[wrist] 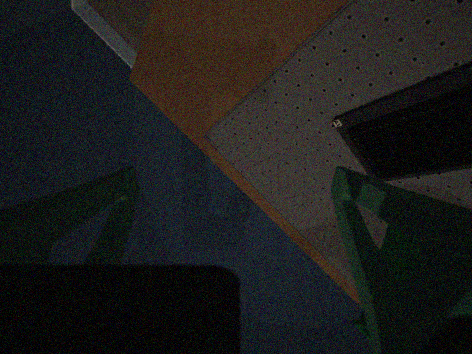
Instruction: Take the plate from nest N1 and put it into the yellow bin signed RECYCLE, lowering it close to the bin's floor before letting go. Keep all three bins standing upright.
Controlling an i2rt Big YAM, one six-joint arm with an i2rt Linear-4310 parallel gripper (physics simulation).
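Places are measured from the arm's base along level axes (x ahead, y left, z up), in centimetres.
Pixels of known places: gripper, between the fingertips: (235,178).
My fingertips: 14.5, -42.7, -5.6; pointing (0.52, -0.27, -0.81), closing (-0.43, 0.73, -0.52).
Note:
Behind a point stands the place of what it marks, as x, y, z.
My gripper (235,178) {14.5, -42.7, -5.6} is open, its two green fingers wide apart at the left and right of the dark wrist view, with no thing between them. The fingers hang over the edge between a dark blue surface and a perforated grey board. The plate, the yellow bin signed RECYCLE and the other bins do not show in the wrist view. No nest can be made out as N1; a dark box-shaped object (420,130) {18.3, -28.9, -28.1} at the right has a small label at its corner, which seems to read 13.
The perforated grey board (280,145) {38.4, -35.7, -30.8} lies at the centre right, bordered by an orange-brown surface (200,60) {38.4, -55.2, -32.1} with a thin edge strip. A pale strip (107,35) shows at the upper left. A black shape (115,310) covers the lower left.

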